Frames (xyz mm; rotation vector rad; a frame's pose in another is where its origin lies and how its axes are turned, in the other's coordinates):
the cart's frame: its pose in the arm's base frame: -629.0 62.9 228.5 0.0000 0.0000 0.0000
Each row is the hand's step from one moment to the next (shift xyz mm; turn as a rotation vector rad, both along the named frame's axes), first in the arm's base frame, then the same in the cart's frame.
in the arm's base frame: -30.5 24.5 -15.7 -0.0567 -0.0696 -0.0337
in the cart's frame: -30.5 24.5 -15.7 -0.0567 -0.0696 -0.0337
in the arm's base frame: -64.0 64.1 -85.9 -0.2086 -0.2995 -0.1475
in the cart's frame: -64.0 64.1 -85.9 -0.2086 -0.2995 -0.1475
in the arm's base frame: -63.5 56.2 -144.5 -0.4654 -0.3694 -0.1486
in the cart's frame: -63.5 56.2 -144.5 -0.4654 -0.3694 -0.1486
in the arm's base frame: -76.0 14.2 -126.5 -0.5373 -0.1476 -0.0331
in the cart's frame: -76.0 14.2 -126.5 -0.5373 -0.1476 -0.0331
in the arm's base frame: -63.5 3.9 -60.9 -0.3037 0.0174 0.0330
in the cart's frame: -63.5 3.9 -60.9 -0.3037 0.0174 0.0330
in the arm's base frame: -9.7 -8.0 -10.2 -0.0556 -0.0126 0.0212
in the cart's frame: -9.7 -8.0 -10.2 -0.0556 -0.0126 0.0212
